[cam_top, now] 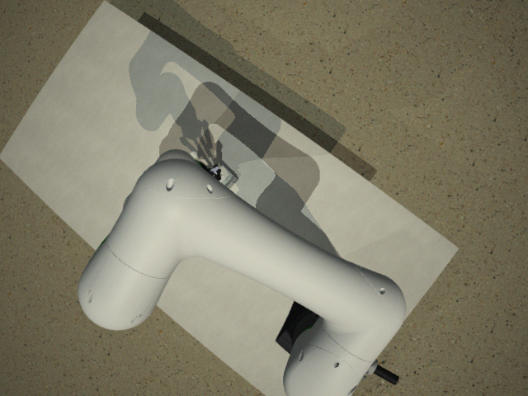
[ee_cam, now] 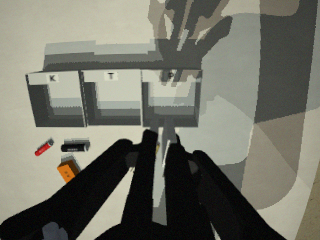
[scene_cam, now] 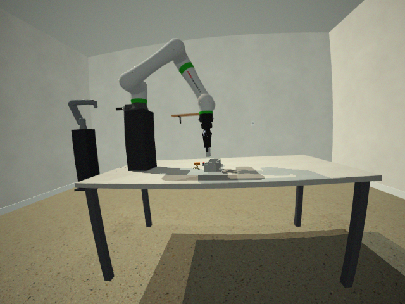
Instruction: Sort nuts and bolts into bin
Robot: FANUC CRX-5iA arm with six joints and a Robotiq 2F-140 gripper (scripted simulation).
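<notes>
My hand is 10 cm above the grey bin, 6 cm to the right of it and 4 cm short of it. Also, from my hand: white domino-like tile: 12 cm below, 10 cm behind, 8 cm to the left; then black cylinder: 17 cm to the left, 12 cm below, 3 cm behind; then orange block: 20 cm to the left, 12 cm below, 9 cm behind.
</notes>
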